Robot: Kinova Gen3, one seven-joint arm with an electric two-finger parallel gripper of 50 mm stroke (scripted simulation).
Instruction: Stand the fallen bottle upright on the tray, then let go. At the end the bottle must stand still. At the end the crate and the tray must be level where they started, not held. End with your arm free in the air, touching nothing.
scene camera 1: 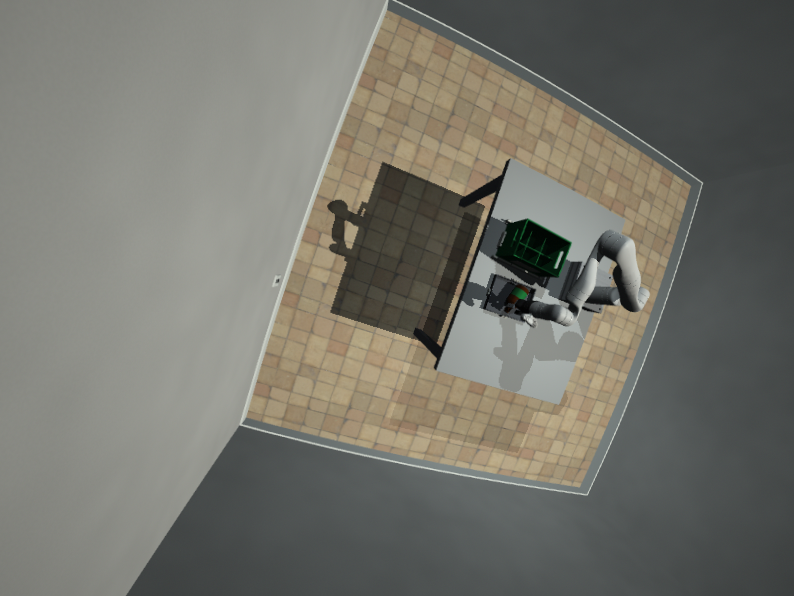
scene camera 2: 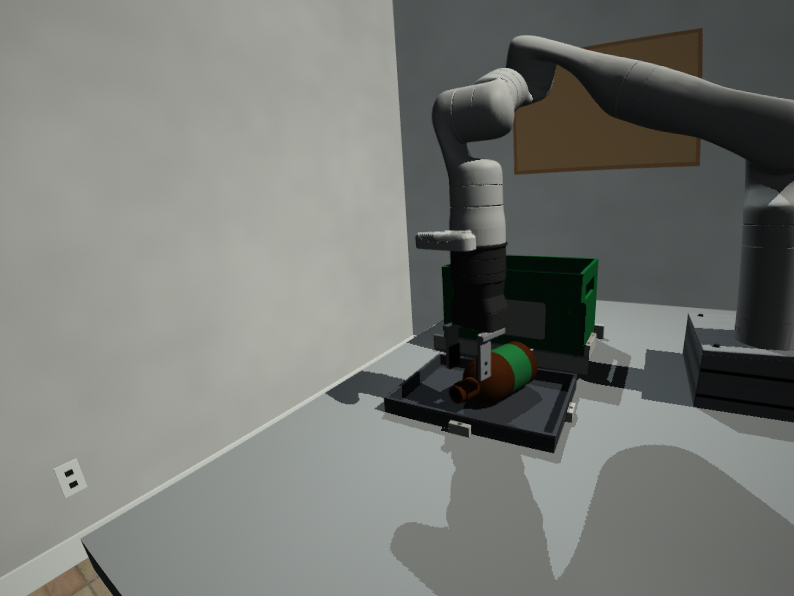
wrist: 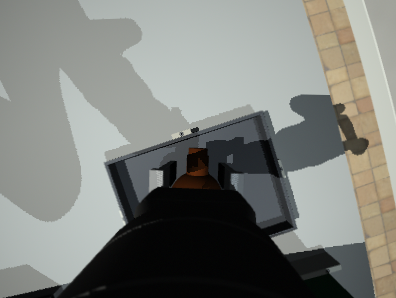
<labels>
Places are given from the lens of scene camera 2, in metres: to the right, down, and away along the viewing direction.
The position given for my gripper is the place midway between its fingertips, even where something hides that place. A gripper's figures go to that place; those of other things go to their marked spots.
my gripper (scene camera 2: 467, 372): 0.10, 0.11, 0.55
dark tray (scene camera 2: 541, 405): 0.21, 0.16, 0.56
green crate (scene camera 2: 548, 309): 0.27, 0.02, 0.68
The marked spots on the green crate and the dark tray are 0.19 m apart.
</labels>
